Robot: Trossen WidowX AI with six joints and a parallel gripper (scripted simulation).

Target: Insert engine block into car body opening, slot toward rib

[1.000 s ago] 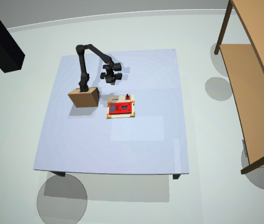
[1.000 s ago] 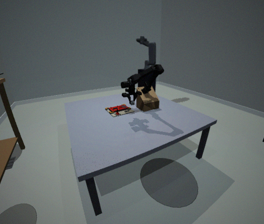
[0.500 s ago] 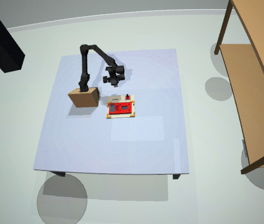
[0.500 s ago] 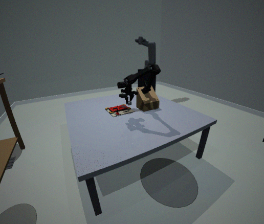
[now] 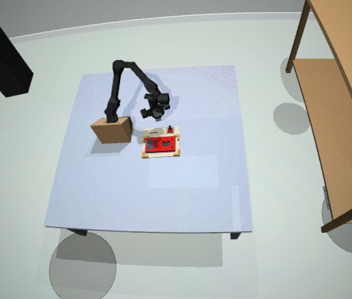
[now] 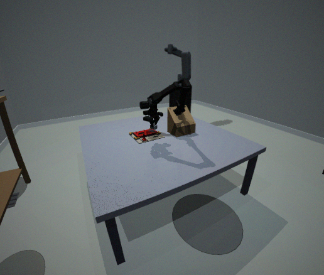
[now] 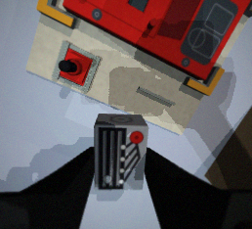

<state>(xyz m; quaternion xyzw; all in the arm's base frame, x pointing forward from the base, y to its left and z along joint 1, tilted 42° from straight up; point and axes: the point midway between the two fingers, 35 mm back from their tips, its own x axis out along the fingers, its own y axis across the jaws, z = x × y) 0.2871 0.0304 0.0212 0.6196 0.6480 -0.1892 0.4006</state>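
My gripper tip is 13 cm to the left of the cream base plate, 11 cm above it and 1 cm short of it. Also, from my gripper tip: engine block 1 cm below.
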